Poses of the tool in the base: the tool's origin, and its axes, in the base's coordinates. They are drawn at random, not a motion.
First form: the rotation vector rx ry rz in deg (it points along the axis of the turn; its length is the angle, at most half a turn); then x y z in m.
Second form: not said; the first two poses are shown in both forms.
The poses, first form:
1: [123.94 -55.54 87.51 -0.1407 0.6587 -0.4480]
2: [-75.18 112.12 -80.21 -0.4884 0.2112 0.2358]
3: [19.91 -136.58 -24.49 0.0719 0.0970 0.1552]
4: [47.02 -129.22 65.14 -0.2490 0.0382 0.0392]
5: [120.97 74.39 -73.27 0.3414 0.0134 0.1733]
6: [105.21 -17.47 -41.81 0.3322 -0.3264 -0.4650]
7: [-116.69 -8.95 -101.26 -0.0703 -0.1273 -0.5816]
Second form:
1: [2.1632 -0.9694 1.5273 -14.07 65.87 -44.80]
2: [-1.3121 1.9569 -1.3999 -48.84 21.12 23.58]
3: [0.3475 -2.3838 -0.4274 7.19 9.70 15.52]
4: [0.8207 -2.2553 1.1369 -24.90 3.82 3.92]
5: [2.1113 1.2984 -1.2788 34.14 1.34 17.33]
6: [1.8363 -0.3049 -0.7297 33.22 -32.64 -46.50]
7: [-2.0366 -0.1562 -1.7673 -7.03 -12.73 -58.16]
